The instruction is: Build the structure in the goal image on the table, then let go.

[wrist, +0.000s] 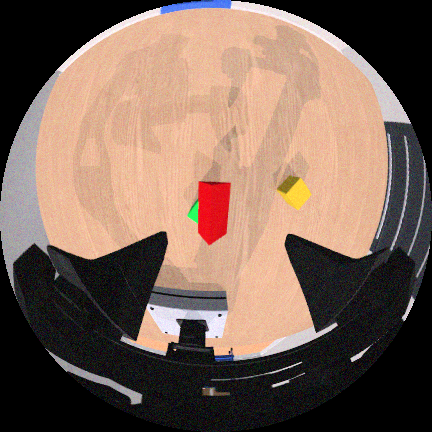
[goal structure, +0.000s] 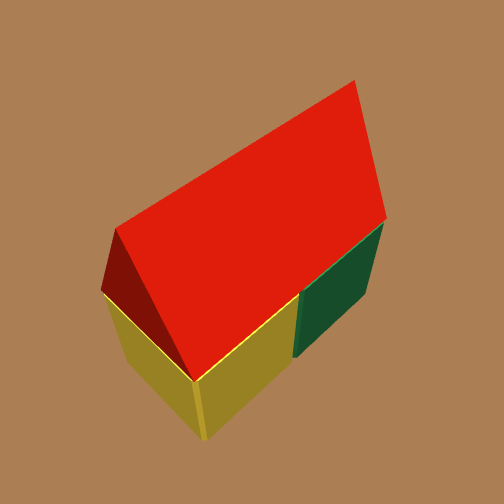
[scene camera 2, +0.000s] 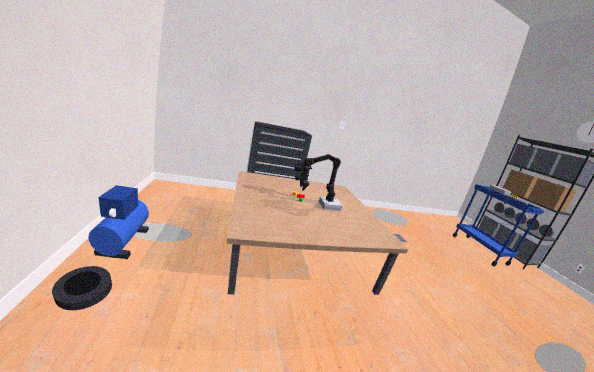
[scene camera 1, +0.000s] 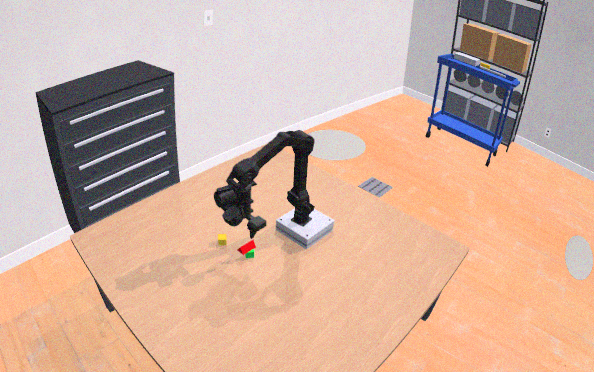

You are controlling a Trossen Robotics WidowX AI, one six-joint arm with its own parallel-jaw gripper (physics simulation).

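Where they show: gripper, fingertip midpoint: (wrist: 228, 239) (scene camera 2: 301, 188) (scene camera 1: 243, 232); arm's base, link origin: (wrist: 192, 324) (scene camera 2: 329, 200) (scene camera 1: 301, 219).
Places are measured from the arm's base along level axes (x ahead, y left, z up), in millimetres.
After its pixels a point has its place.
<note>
A red block (scene camera 1: 247, 247) {x 265, y -62, z -7 mm} (scene camera 2: 301, 196) {x 258, y -59, z -9 mm} (wrist: 214, 210) {x 266, y -74, z 0 mm}, longer than it is wide, rests on a green block (scene camera 1: 250, 254) {x 265, y -48, z -36 mm} (scene camera 2: 301, 200) {x 256, y -43, z -41 mm} (wrist: 194, 212) {x 258, y -49, z -23 mm} and hides most of it in the wrist view. In scene camera 1 the red block looks slanted and reaches out past the green one. A yellow cube (scene camera 1: 222, 239) {x 281, y -180, z -26 mm} (scene camera 2: 295, 193) {x 274, y -177, z -32 mm} (wrist: 296, 193) {x 272, y -185, z -23 mm} sits on the table (scene camera 1: 350, 290) {x 176, y 344, z -56 mm} (scene camera 2: 280, 230) {x 572, y 439, z -55 mm} (wrist: 270, 285) {x 57, y -183, z -55 mm}, apart from those two. My gripper (scene camera 1: 252, 234) {x 262, y -83, z 55 mm} (scene camera 2: 304, 187) {x 262, y -83, z 55 mm} (wrist: 228, 239) {x 262, y -83, z 55 mm} is open and empty. It hangs above the red block, with its fingers wide apart in the wrist view.
The arm's pale base plate (scene camera 1: 306, 227) {x 28, y 44, z 0 mm} (scene camera 2: 330, 203) {x 23, y 68, z -2 mm} (wrist: 190, 317) {x 40, y -3, z -1 mm} is on the table, near the blocks. A dark drawer cabinet (scene camera 1: 115, 145) (scene camera 2: 280, 150) stands beyond the table edge. A blue cart (scene camera 1: 465, 132) (scene camera 2: 485, 243) stands on the floor at the right in both scene views.
</note>
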